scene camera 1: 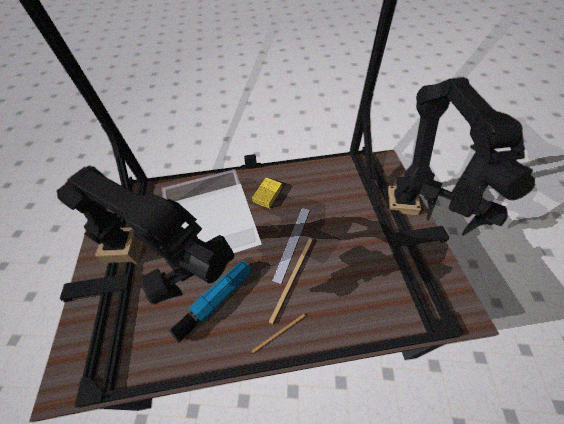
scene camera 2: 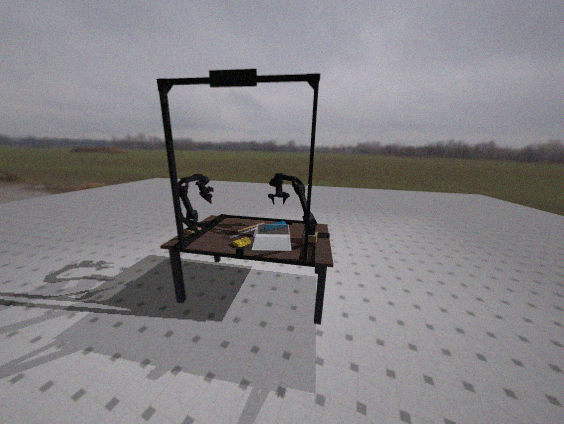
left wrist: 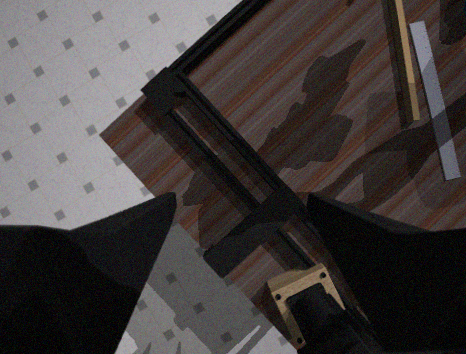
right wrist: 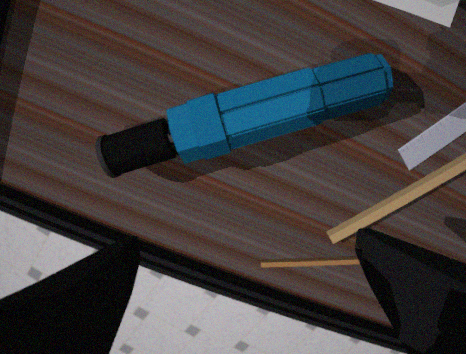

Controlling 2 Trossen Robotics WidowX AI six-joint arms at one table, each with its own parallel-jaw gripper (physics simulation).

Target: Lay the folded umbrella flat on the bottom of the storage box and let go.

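Observation:
The folded umbrella (scene camera 1: 220, 291) (scene camera 2: 275, 226) (right wrist: 270, 110), blue with a black handle, lies on the table outside the storage box. The storage box (scene camera 1: 222, 212) (scene camera 2: 272, 242) is white-bottomed with clear walls; no object shows on its visible bottom. Its corner (right wrist: 440, 11) shows in the right wrist view. My right gripper (scene camera 1: 192, 282) (scene camera 2: 279, 202) (right wrist: 248, 244) is open and empty, above the table near the umbrella, apart from it. My left gripper (scene camera 1: 447, 225) (scene camera 2: 210, 196) (left wrist: 242, 199) is open and empty, near its own base at the table's side, far from the umbrella.
A yellow block (scene camera 1: 267, 192) (scene camera 2: 241, 242) lies beside the box. A grey strip (scene camera 1: 291, 246) (left wrist: 436, 100) (right wrist: 435, 135), a wooden bar (scene camera 1: 292, 281) (left wrist: 407, 55) (right wrist: 400, 200) and a thin stick (scene camera 1: 279, 333) (right wrist: 310, 263) lie mid-table. Black frame rails run along the table's sides.

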